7 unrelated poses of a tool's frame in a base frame.
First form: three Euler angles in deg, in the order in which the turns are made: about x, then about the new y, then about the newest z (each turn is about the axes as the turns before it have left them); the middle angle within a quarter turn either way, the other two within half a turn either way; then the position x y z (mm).
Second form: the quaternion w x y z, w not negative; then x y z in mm. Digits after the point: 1 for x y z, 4 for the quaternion.
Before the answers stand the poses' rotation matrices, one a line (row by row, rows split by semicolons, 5 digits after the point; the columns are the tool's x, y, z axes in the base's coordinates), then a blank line. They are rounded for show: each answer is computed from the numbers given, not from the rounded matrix.
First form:
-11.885, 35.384, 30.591, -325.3, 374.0, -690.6
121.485, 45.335, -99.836, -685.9, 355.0, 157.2
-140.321, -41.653, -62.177, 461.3, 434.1, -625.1
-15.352, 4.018, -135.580, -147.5, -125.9, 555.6
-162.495, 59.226, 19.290, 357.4, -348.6, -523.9
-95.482, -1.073, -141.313, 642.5, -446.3, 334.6
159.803, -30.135, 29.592, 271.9, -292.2, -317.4
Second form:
0.70182 -0.41491 0.57905; 0.39534 0.90306 0.16791; -0.59258 0.11108 0.79781
-0.12009 0.69263 0.71123; 0.41099 0.68682 -0.59947; -0.90370 0.22032 -0.36714
0.34874 0.66080 -0.66462; 0.87872 0.01607 0.47707; 0.32593 -0.75039 -0.57506
-0.71247 0.69819 0.07007; -0.66169 -0.70173 0.26410; 0.23356 0.14180 0.96195
0.48293 -0.16902 0.85919; -0.55898 -0.81478 0.15390; 0.67404 -0.55459 -0.48796
-0.78044 0.62496 -0.01873; 0.04516 0.08622 0.99525; 0.62360 0.77588 -0.09552
0.75204 -0.42708 -0.50204; -0.61418 -0.73050 -0.29859; -0.23922 0.53289 -0.81167

0.9223, -0.0154, 0.3176, 0.2196, -325.3, 374.0, -690.6
0.5476, 0.3742, 0.7372, -0.1286, -685.9, 355.0, 157.2
0.4443, -0.6906, -0.5573, 0.1226, 461.3, 434.1, -625.1
0.3700, -0.0826, -0.1105, -0.9187, -147.5, -125.9, 555.6
0.2122, -0.8345, 0.2181, -0.4593, 357.4, -348.6, -523.9
0.2293, -0.2392, -0.7004, -0.6322, 642.5, -446.3, 334.6
0.2291, 0.9075, -0.2868, -0.2042, 271.9, -292.2, -317.4

